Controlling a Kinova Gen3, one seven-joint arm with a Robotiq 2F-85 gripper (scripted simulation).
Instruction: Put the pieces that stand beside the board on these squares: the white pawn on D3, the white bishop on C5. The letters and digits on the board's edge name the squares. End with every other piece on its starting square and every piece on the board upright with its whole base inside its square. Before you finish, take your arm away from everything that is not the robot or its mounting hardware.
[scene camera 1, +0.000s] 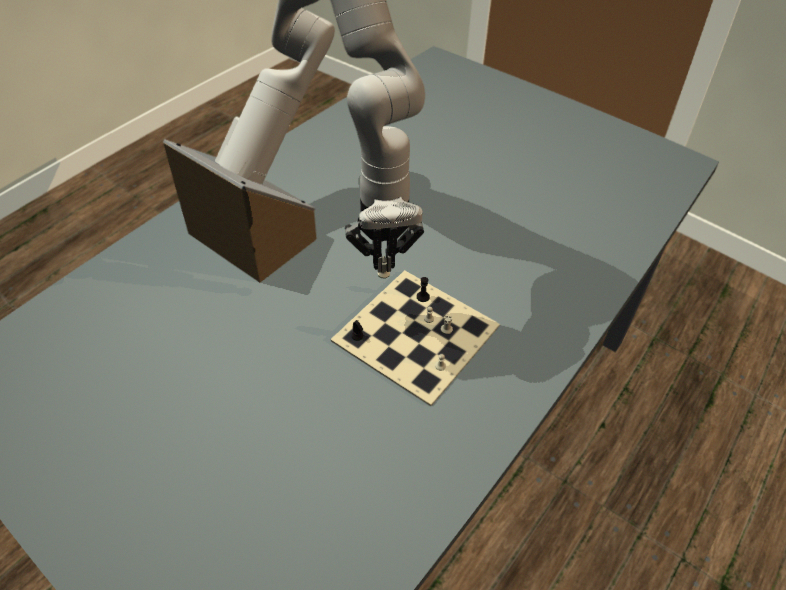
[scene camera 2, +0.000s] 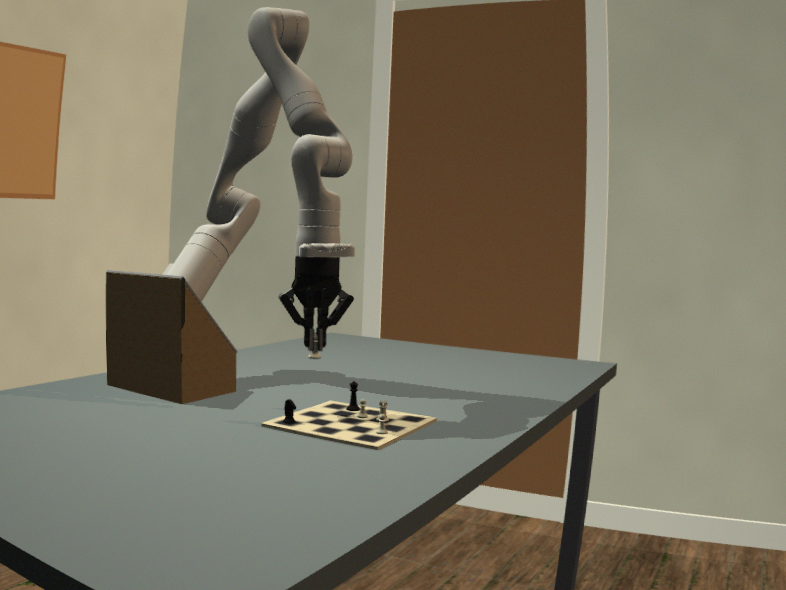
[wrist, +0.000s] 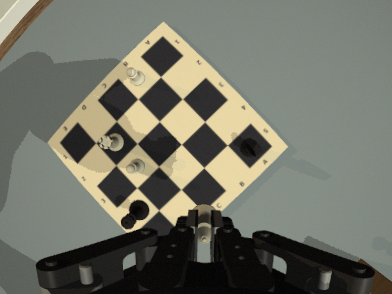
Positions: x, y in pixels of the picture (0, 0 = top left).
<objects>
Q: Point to a small chessboard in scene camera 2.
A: At 330, 421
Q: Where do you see my gripper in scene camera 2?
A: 314, 350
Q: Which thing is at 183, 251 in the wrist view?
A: My gripper.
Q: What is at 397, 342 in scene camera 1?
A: A small chessboard.
</objects>
